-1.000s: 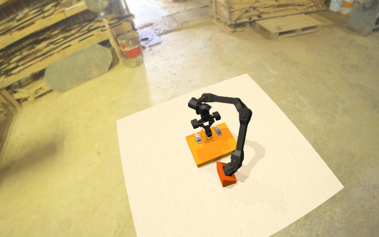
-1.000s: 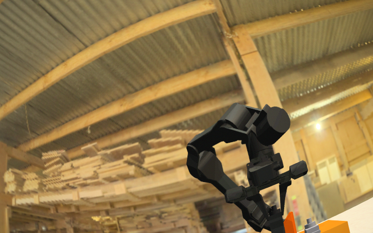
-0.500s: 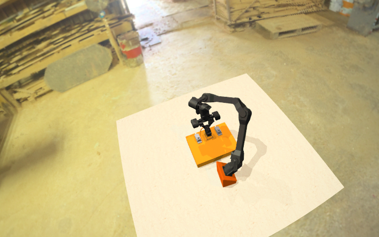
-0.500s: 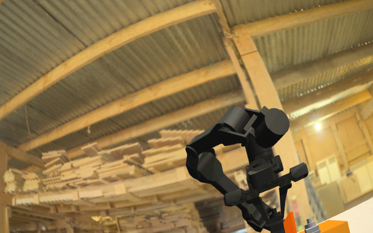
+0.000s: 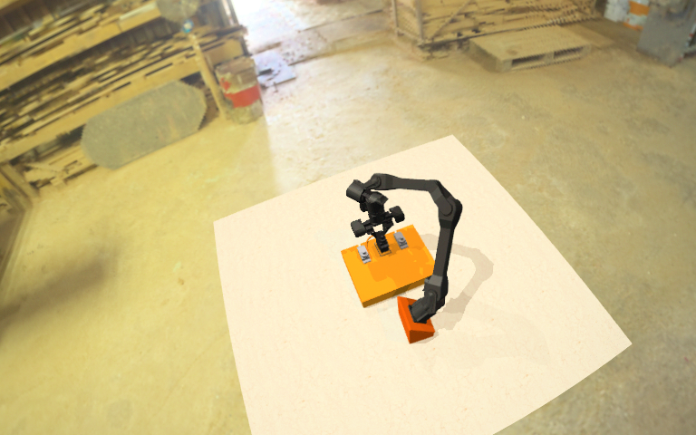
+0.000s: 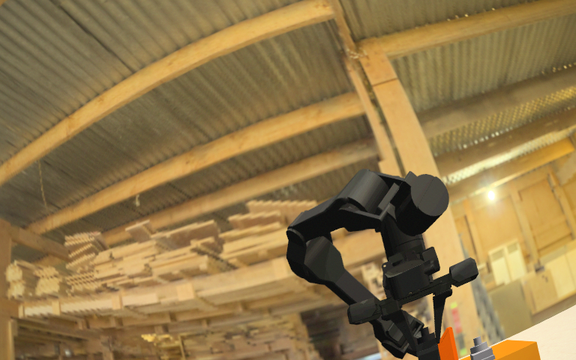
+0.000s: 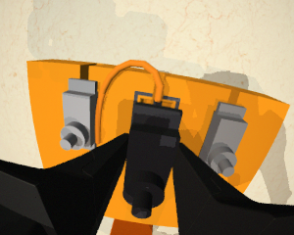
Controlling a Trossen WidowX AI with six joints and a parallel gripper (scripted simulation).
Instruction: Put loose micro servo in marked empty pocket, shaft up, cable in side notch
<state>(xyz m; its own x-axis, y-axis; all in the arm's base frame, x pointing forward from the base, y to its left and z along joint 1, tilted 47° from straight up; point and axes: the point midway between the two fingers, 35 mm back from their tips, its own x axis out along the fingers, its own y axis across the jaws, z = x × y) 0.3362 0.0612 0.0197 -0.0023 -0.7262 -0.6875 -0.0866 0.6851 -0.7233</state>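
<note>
Now: gripper tip 12 cm past the orange deck, 1 cm to the left of it and 8 cm above it.
</note>
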